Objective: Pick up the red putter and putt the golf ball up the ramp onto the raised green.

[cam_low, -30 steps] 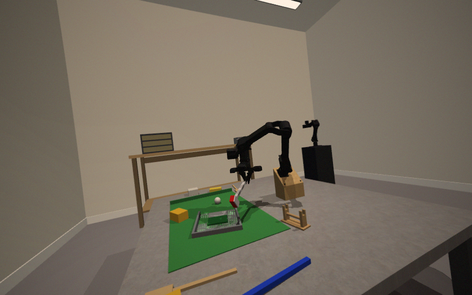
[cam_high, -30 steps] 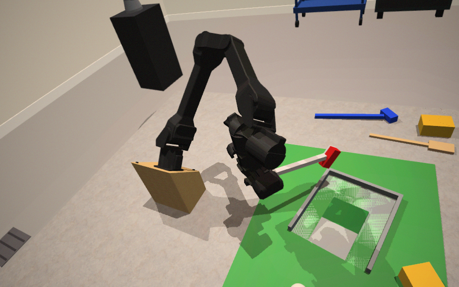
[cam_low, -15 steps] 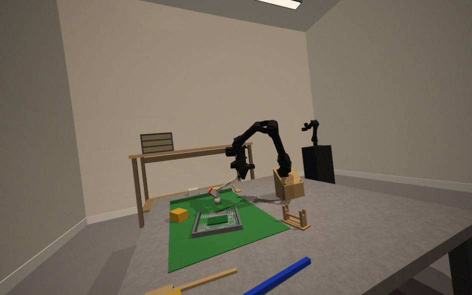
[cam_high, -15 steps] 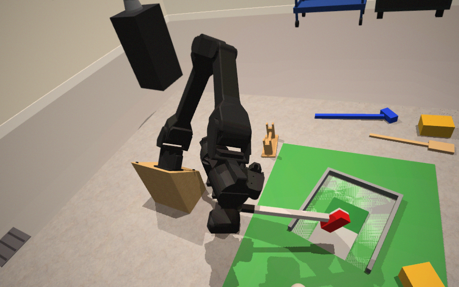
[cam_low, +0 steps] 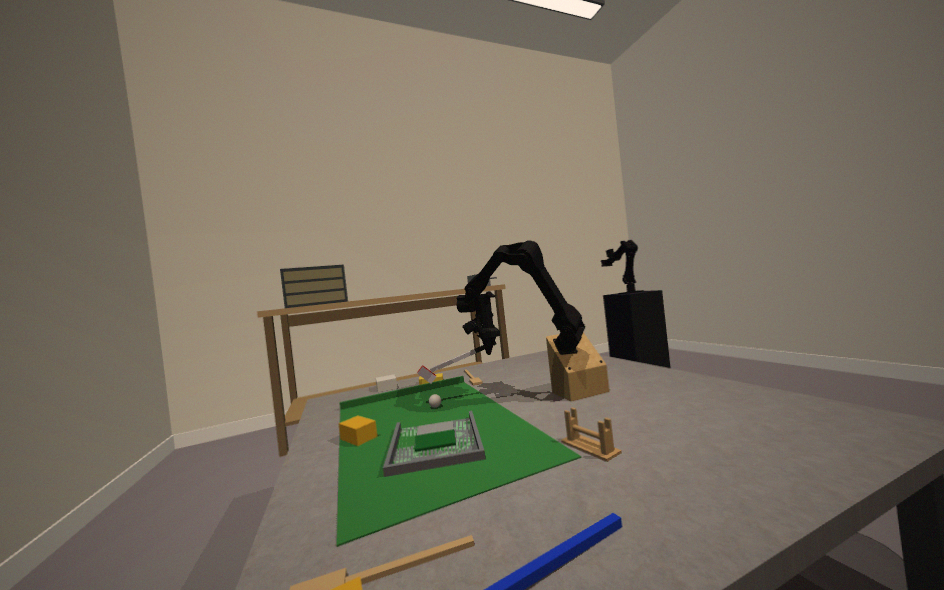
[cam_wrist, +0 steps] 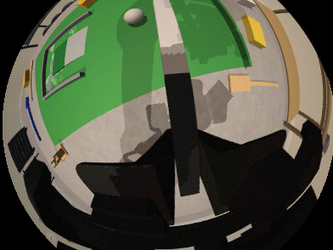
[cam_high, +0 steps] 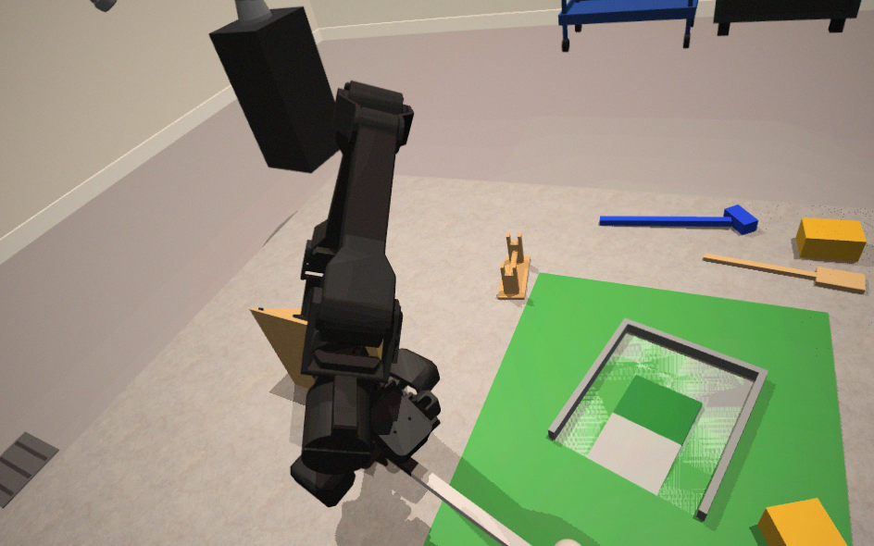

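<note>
Right now my gripper tip is 12 cm short of the red putter and 1 cm to the left of it. Round my gripper tip: green mat 26 cm ahead, 17 cm to the left, 14 cm below; white golf ball 21 cm ahead, 12 cm below, 2 cm to the left; grey frame 30 cm to the left, 25 cm ahead, 14 cm below.
</note>
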